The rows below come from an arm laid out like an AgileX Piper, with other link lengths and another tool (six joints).
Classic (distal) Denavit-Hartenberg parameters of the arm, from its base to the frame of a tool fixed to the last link. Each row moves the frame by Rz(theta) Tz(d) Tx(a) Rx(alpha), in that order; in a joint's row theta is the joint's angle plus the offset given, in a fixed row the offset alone. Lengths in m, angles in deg.
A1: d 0.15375, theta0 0, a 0, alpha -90
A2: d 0, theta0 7.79, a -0.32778, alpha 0
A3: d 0, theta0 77.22, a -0.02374, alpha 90
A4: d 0.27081, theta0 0, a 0, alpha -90
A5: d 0, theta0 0, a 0, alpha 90
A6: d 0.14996, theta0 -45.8, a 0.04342, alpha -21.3
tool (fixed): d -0.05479, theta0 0, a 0, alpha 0
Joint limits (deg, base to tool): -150..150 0..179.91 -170..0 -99.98..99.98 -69.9..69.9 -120..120
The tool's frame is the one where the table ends.
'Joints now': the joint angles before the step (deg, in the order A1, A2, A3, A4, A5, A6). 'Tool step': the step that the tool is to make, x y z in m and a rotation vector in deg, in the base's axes. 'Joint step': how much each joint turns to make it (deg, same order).
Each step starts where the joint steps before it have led.
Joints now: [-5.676 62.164 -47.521 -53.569 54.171 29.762]
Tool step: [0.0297 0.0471 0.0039 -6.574 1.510 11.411]
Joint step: [16.103 2.502 0.005 -7.978 4.522 4.477]
